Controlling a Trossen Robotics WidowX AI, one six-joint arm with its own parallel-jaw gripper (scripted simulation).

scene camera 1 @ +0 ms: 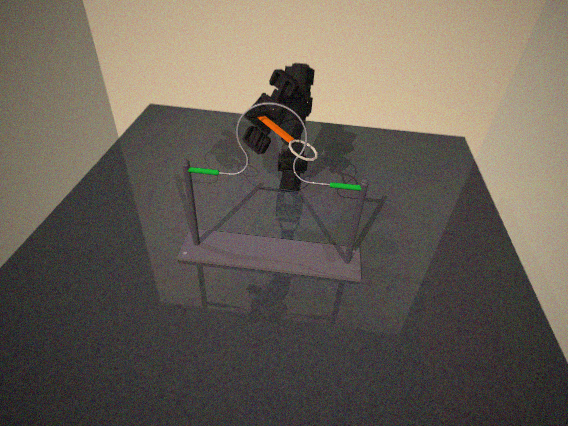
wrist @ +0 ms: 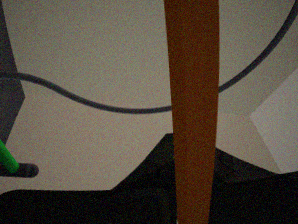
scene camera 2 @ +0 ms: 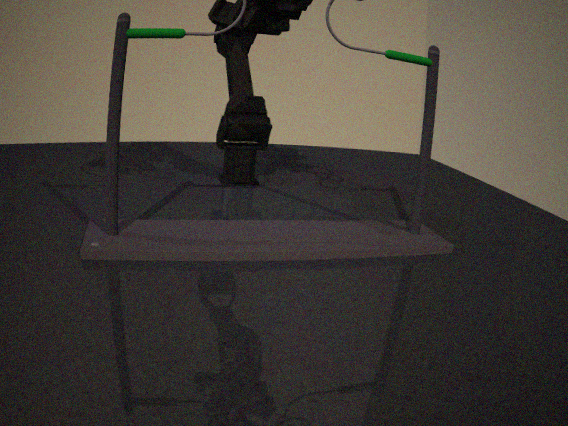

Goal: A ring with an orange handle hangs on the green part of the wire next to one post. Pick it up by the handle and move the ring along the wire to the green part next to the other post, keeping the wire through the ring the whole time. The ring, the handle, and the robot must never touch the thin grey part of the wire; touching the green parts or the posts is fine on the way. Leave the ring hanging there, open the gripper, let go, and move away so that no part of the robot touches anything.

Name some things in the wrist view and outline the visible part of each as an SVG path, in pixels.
The gripper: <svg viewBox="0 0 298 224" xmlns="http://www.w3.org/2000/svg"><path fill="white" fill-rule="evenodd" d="M216 147L208 224L298 224L297 171L279 173L277 175L277 173L266 171L266 169L259 168L257 165L246 163L246 161L238 159L238 157L230 156L229 153L223 152ZM173 133L166 133L160 143L149 153L148 157L132 173L129 173L120 184L114 186L112 190L13 189L11 192L8 190L8 192L1 193L0 224L177 224L176 179L174 179L176 159L174 159Z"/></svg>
A ring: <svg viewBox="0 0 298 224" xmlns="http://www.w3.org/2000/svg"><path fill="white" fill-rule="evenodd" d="M164 0L165 30L169 49L170 92L172 92L174 159L176 159L174 179L176 179L177 224L208 224L210 193L212 193L214 152L216 152L218 96L220 96L220 89L218 89L218 72L220 72L220 12L218 12L218 7L220 7L220 0Z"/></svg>
